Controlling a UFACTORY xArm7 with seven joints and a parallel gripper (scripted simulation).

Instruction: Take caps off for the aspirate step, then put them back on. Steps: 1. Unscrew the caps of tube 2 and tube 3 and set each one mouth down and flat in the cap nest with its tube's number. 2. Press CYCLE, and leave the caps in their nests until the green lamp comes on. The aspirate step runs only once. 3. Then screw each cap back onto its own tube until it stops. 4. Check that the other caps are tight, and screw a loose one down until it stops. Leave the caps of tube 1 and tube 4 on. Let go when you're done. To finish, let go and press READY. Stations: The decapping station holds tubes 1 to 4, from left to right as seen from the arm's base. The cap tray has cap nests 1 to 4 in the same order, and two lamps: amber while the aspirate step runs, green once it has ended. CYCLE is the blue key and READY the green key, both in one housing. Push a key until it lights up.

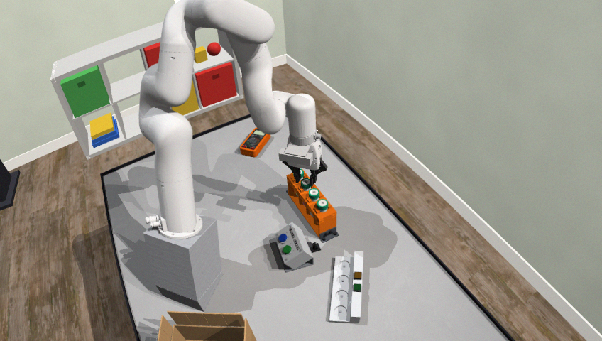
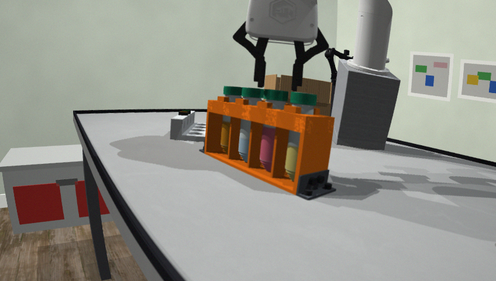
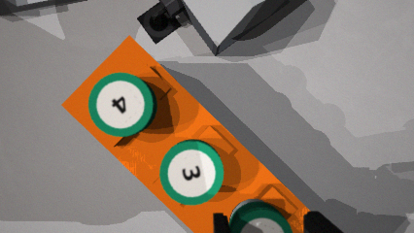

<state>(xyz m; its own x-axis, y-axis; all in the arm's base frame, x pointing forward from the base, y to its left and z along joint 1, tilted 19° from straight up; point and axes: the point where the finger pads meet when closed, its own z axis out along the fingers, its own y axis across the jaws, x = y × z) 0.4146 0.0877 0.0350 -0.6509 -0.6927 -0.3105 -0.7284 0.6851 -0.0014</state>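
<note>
The cap 2 lies 3 cm below my hand. The rest, counted from my hand: tube 3 threaded neck: 5 cm to the right, 3 cm below; cap 1: 5 cm to the left, 3 cm below; cap 3: 5 cm to the right, 3 cm below.
</note>
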